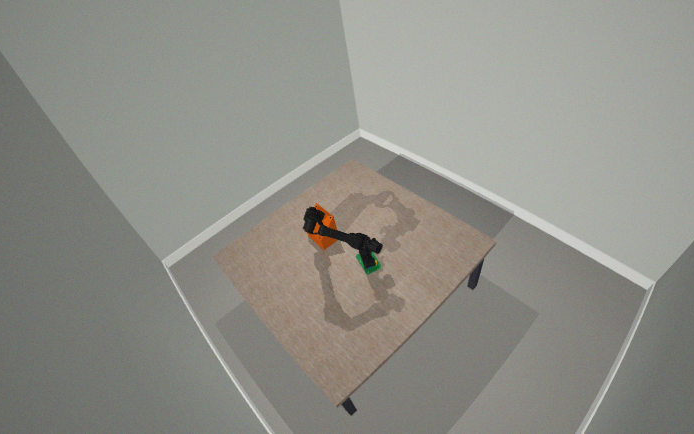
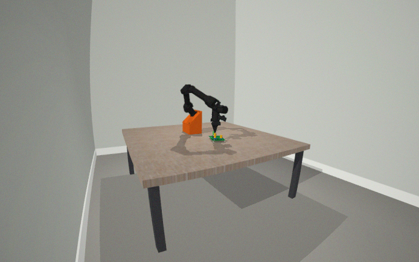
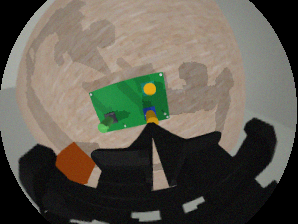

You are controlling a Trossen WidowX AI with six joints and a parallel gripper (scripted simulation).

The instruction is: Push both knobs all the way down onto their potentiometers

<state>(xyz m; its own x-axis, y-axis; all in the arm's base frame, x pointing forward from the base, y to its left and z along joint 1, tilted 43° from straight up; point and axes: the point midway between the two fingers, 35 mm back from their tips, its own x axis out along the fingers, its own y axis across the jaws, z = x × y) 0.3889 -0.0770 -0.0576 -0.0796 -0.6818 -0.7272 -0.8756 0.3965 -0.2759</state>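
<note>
Now: the knob 3 cm below my gripper tip.
</note>
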